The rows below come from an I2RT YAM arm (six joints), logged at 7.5 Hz.
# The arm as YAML. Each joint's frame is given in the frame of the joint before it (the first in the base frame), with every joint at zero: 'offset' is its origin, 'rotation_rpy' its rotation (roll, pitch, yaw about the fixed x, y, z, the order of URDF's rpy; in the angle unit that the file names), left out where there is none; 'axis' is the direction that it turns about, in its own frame. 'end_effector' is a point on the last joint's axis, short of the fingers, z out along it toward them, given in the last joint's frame.
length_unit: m
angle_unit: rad
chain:
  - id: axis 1
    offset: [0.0, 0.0, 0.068]
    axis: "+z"
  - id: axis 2
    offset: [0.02, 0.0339, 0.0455]
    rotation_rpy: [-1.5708, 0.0, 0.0]
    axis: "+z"
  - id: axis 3
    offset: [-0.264, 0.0, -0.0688]
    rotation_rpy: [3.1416, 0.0, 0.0]
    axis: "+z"
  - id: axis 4
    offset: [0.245, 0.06, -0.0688]
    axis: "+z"
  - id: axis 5
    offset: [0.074, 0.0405, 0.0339]
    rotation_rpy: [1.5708, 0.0, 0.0]
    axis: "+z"
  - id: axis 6
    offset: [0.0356, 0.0, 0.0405]
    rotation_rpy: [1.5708, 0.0, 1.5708]
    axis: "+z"
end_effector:
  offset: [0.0, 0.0, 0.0]
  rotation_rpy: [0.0, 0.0, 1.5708]
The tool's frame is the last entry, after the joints.
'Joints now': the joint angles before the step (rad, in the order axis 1, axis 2, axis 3, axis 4, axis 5, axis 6). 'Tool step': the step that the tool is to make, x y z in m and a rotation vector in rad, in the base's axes. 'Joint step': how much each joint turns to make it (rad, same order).
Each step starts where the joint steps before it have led.
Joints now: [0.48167, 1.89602, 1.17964, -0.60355, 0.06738, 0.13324]
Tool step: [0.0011, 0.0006, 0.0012, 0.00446, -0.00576, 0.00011]
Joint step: [-0.00007, -0.00008, 0.00437, 0.00271, -0.00129, 0.00015]
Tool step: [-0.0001, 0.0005, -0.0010, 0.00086, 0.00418, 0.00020]
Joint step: [0.00113, 0.00328, 0.00050, -0.00064, -0.00238, 0.00159]
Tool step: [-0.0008, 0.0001, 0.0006, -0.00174, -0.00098, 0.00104]
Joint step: [0.00149, -0.00332, -0.00193, -0.00133, 0.00205, -0.00006]
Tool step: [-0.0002, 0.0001, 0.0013, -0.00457, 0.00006, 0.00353]
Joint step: [0.00083, -0.00208, 0.00313, -0.00715, 0.00321, -0.00363]
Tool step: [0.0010, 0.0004, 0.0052, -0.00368, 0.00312, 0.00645]
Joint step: [-0.00031, -0.00382, 0.01822, -0.02604, 0.00007, -0.00701]
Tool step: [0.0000, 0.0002, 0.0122, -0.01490, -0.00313, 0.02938]
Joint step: [0.00122, -0.01808, 0.02877, -0.04878, 0.00729, -0.03097]
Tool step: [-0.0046, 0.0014, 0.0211, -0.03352, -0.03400, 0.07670]
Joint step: [0.01234, -0.04754, 0.02456, -0.05129, 0.02774, -0.07414]
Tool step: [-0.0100, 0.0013, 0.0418, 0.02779, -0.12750, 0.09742]
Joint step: [0.01809, -0.11743, 0.00966, 0.00745, 0.00948, -0.08778]
